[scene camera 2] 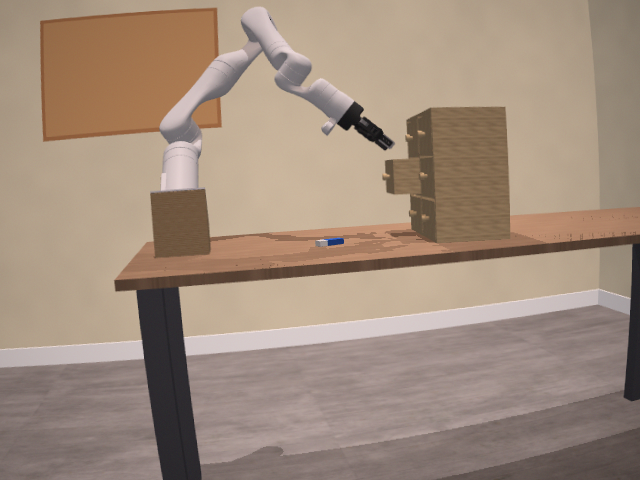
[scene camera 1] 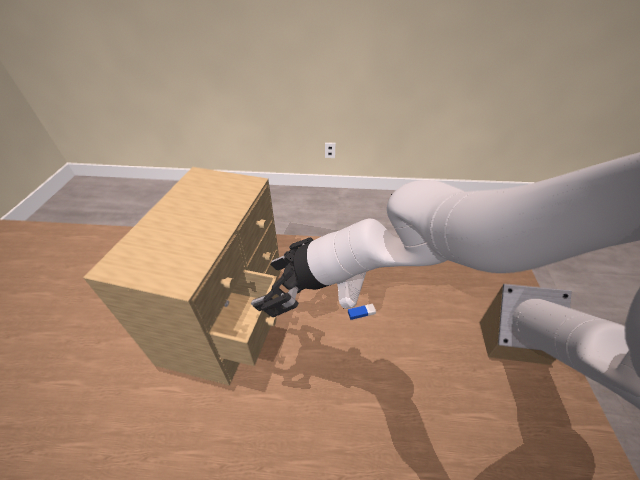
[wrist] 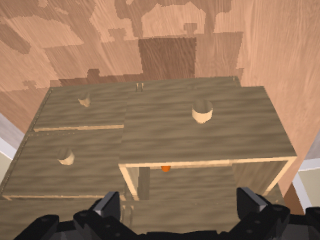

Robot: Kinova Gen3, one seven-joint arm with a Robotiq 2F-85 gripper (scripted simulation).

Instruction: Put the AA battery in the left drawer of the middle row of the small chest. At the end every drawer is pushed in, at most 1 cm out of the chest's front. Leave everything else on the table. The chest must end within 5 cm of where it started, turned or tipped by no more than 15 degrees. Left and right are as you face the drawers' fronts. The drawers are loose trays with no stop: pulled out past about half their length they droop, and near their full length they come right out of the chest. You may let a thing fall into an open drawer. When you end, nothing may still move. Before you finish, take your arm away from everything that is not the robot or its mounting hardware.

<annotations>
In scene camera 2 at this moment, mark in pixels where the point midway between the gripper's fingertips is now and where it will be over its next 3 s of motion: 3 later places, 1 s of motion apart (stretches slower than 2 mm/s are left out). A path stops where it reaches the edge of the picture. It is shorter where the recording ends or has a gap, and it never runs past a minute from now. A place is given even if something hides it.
The gripper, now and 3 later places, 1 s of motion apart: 390, 147; 342, 145; 340, 144; 340, 143
</annotations>
